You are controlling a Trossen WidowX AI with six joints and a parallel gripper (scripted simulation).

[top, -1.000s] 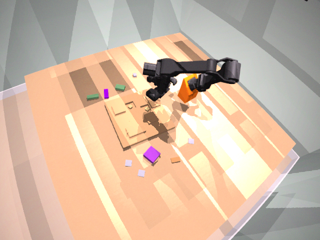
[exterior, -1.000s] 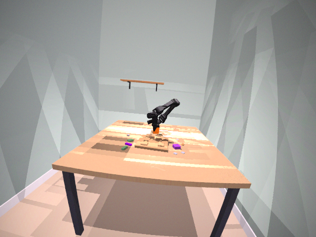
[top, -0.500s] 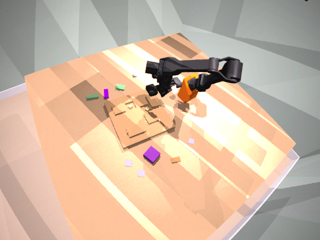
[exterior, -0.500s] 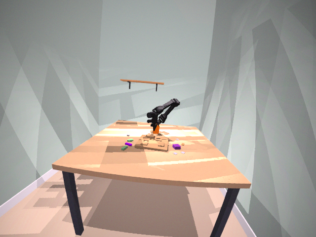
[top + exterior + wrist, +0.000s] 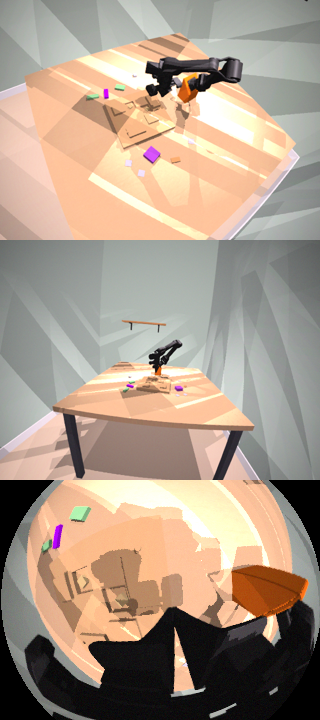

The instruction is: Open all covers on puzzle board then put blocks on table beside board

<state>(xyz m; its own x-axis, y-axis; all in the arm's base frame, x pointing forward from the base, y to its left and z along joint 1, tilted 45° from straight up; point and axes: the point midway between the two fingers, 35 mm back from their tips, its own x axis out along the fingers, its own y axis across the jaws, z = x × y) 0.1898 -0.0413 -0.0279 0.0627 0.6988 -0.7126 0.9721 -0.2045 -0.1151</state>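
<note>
My gripper tip is 130 mm short of the tan puzzle board, 60 mm above it and 10 mm to the left of it. From my gripper tip the other things lie so: orange block 290 mm to the left, 160 mm ahead, 80 mm below; then purple block 250 mm to the right, 210 mm ahead, 70 mm below; then mint-green block 280 mm to the right, 280 mm ahead, 70 mm below.
</note>
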